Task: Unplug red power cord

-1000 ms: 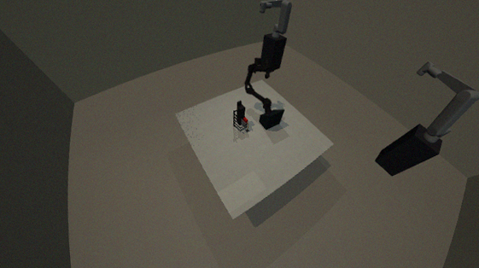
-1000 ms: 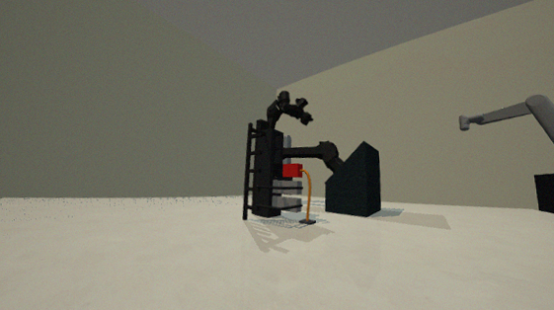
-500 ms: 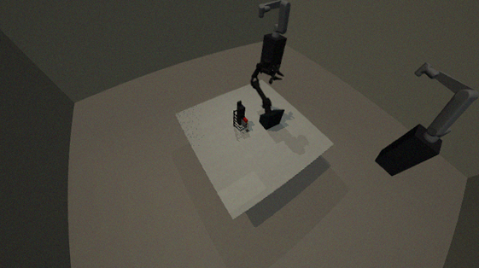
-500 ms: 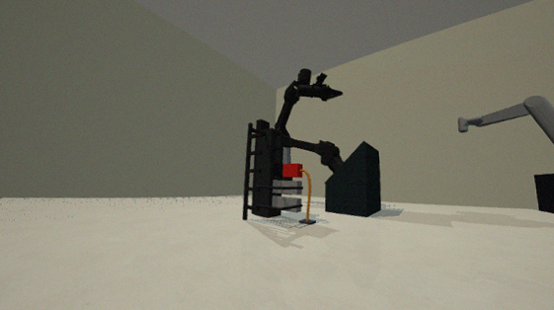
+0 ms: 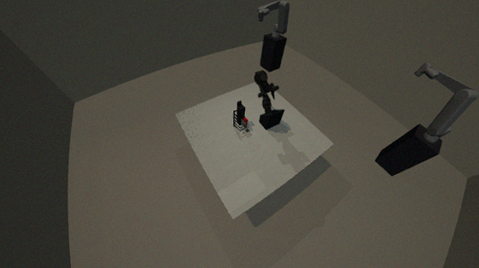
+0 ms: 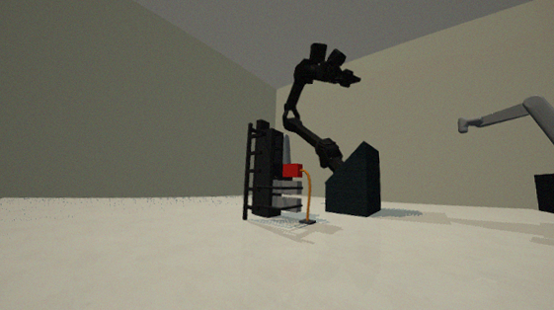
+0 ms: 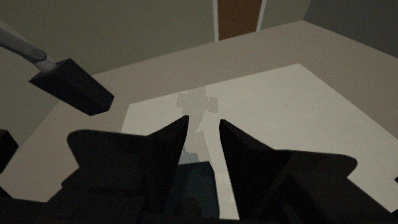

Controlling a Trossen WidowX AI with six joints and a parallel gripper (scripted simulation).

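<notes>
Right now the red plug is 300 mm below my gripper tip, 170 mm to the right of it and 150 mm ahead of it.
</notes>
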